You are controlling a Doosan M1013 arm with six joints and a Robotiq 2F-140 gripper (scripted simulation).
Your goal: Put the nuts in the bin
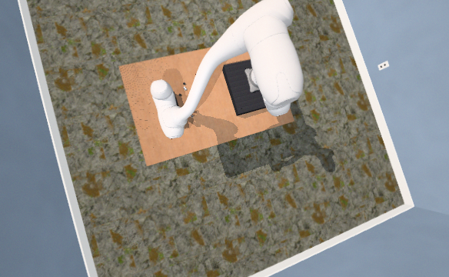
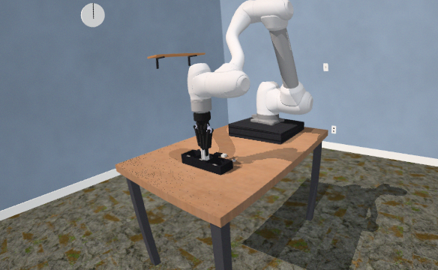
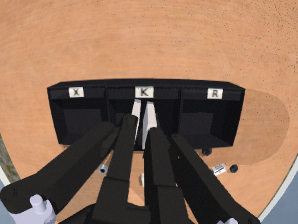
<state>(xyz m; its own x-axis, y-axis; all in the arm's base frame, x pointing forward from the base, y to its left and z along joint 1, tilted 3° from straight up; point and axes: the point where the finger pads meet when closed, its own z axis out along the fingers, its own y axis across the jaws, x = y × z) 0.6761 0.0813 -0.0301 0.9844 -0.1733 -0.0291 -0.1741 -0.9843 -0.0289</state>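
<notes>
Now: hand 30 mm above the black bin row. The rest, counted from my hand: white piece: 120 mm behind, 150 mm to the right, 50 mm below; pale nut: 120 mm behind, 70 mm to the left, 50 mm below.
</notes>
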